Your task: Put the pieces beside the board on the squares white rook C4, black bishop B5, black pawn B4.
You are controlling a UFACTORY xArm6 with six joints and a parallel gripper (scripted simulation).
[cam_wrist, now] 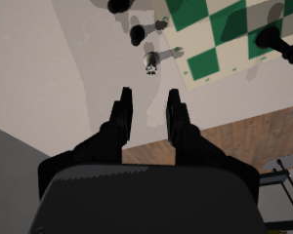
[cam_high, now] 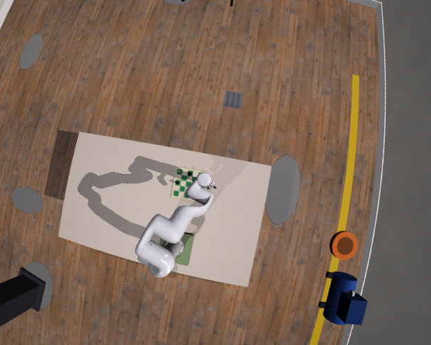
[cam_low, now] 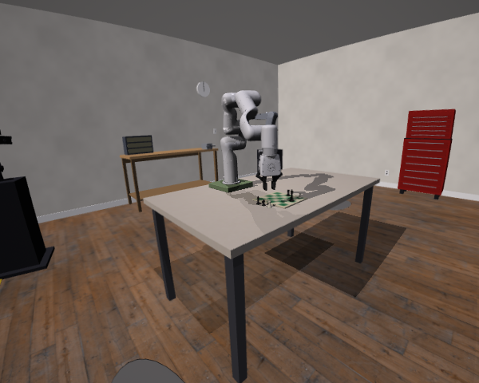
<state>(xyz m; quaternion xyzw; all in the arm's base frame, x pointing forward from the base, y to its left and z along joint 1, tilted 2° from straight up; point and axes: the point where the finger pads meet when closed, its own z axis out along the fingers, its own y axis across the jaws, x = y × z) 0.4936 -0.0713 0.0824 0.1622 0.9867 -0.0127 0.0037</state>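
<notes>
The white rook lies 90 mm below my hand. The rest, counted from my hand: chessboard (60 mm behind, 130 mm to the left, 110 mm below).
</notes>
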